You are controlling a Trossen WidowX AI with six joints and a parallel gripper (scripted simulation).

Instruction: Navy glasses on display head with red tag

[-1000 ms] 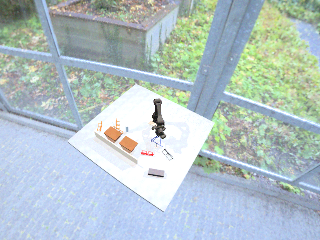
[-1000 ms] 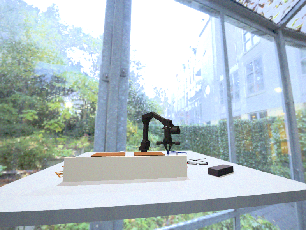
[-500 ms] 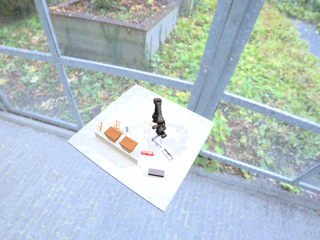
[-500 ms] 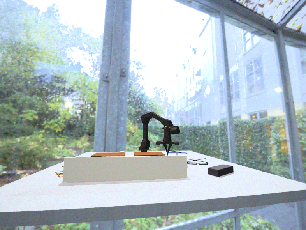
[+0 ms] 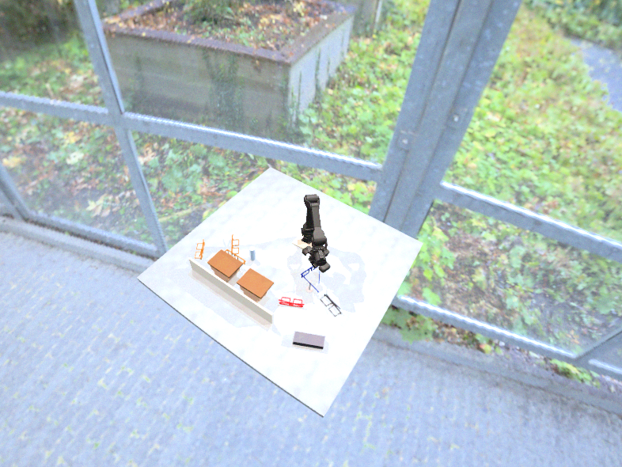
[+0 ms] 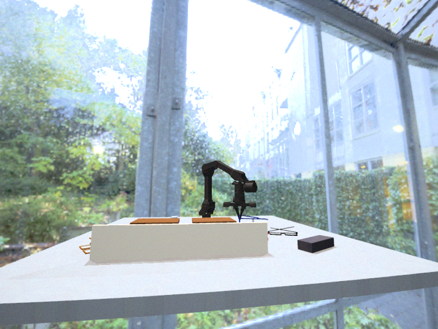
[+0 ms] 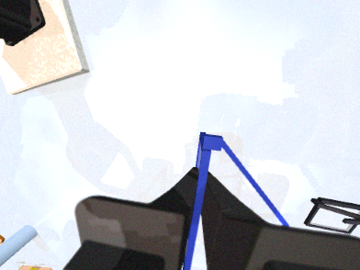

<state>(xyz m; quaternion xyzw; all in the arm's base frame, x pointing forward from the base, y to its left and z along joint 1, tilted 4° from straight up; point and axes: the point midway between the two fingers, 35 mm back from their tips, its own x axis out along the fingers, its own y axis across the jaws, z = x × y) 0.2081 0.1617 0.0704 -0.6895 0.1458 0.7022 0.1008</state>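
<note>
The small white post is 11 cm ahead of my gripper tip, 4 cm below it and 3 cm to the left of it. The rest, counted from my gripper tip: long cream block (38 cm ahead, 33 cm to the right, 1 cm below); dark case (40 cm ahead, 19 cm to the left, 4 cm below).
</note>
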